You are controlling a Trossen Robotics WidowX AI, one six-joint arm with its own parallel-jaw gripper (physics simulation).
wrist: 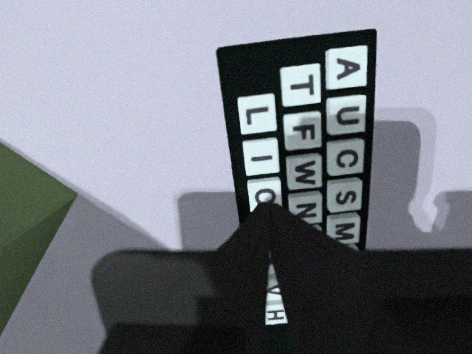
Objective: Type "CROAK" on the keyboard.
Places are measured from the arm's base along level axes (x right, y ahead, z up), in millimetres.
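Where they show: gripper, fingertip midpoint: (266, 213).
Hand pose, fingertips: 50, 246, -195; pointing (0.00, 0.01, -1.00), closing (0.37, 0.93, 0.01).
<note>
After its pixels a point has its place, as x, y, z.
The black keyboard (247, 67) {-11, 261, -215} with light square keys runs away from the gripper, its letters turned sideways. The A key (346, 67) {5, 300, -210} is at the far right corner, with the C key (345, 157) {44, 290, -210} nearer in the same row. The O key (263, 190) {45, 248, -210} is in the left row, partly covered by the fingertips. My gripper (267, 213) {50, 246, -195} is shut and empty, its tips over the near part of the O key in the view; whether they touch it I cannot tell. The R and K keys do not show; the fingers hide part of the keyboard.
A green block-like object (30, 205) {7, 141, -199} stands at the left edge. The T key (301, 85) {5, 280, -210}, L key (257, 114) {10, 258, -210} and W key (304, 171) {43, 269, -210} are near the O key. V and H keys show through the gap between the fingers. Gripper shadows fall on the pale surface beside the keyboard.
</note>
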